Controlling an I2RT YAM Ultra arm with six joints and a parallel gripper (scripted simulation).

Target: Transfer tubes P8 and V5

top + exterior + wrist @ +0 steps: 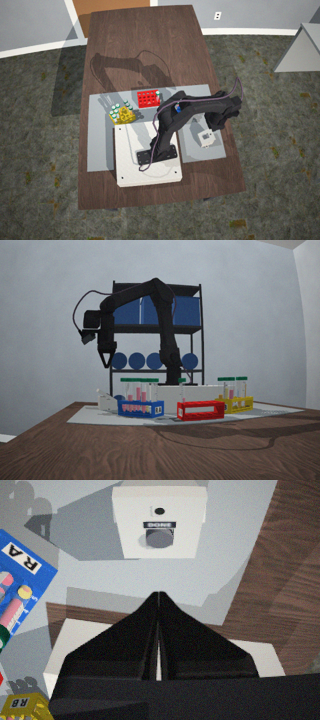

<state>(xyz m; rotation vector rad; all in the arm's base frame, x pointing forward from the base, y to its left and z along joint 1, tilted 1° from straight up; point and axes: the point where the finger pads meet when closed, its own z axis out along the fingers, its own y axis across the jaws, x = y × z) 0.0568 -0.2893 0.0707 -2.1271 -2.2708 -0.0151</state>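
The done button lies 1 cm to the left of my hand and 11 cm below it. Round my hand: red rack QR 32 cm ahead, 26 cm to the left, 14 cm below; then rack RA 19 cm ahead, 10 cm to the left, 14 cm below; then capped tube 23 cm ahead, 37 cm to the left, 10 cm below.
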